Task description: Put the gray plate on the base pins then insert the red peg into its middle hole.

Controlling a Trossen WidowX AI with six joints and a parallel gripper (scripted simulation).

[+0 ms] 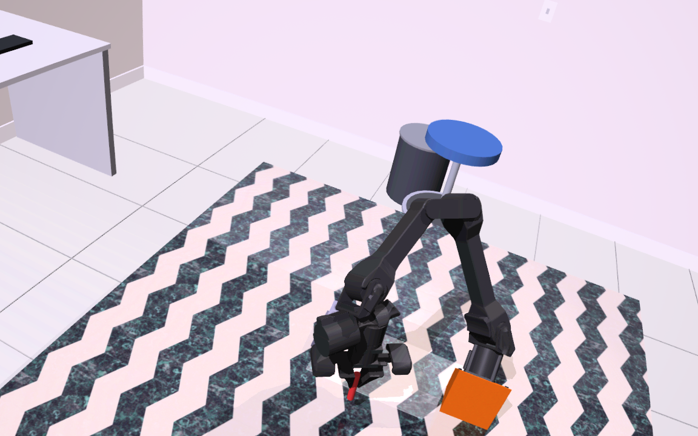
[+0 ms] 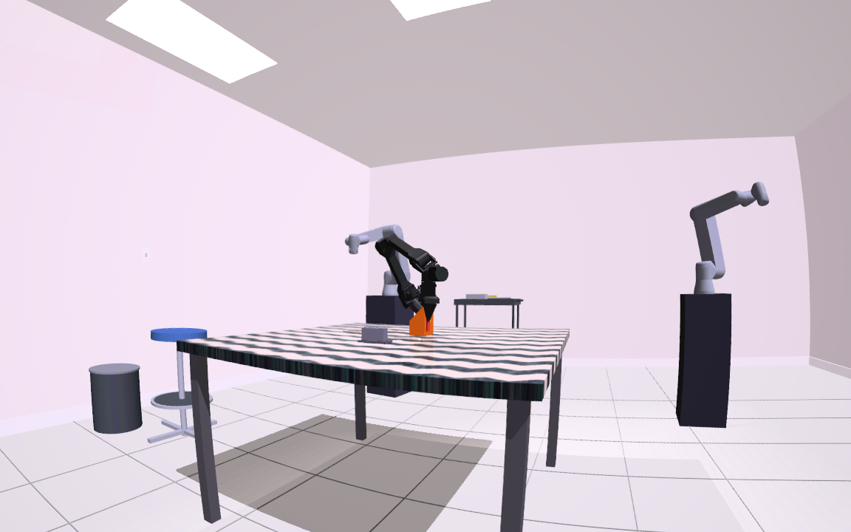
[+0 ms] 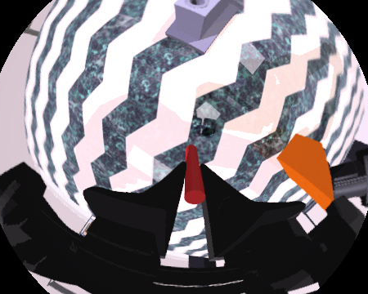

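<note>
The gray plate is 17 cm to the right of my gripper tip, 13 cm ahead of it and 4 cm below it. Round my gripper tip: red peg: right at my gripper tip.
</note>
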